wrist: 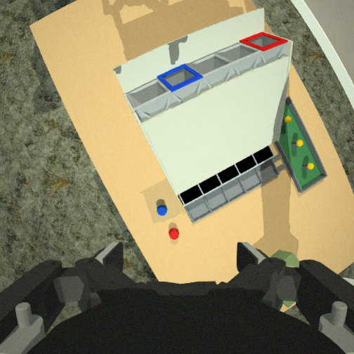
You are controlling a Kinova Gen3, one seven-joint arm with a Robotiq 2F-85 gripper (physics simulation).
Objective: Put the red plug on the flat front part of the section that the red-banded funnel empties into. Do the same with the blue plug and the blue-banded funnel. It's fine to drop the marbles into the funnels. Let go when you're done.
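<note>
The blue plug and the red plug stand apart on the tan table, left of the pale box's lower front corner. The blue-banded funnel is second from the left in the row along the box's top; the red-banded funnel is at the right end. Flat grey front sections lie before the box's black openings. The inner paths from funnels to sections are hidden. Three yellow marbles are in the green tray. My gripper is open and empty, high above the table, nearer the plugs than the funnels.
The table has a slanting left edge, with mottled dark floor beyond it. The tall box, with an upright back panel, fills the upper middle. A green block-like object shows partly behind my right finger. A pale curved edge is at upper right.
</note>
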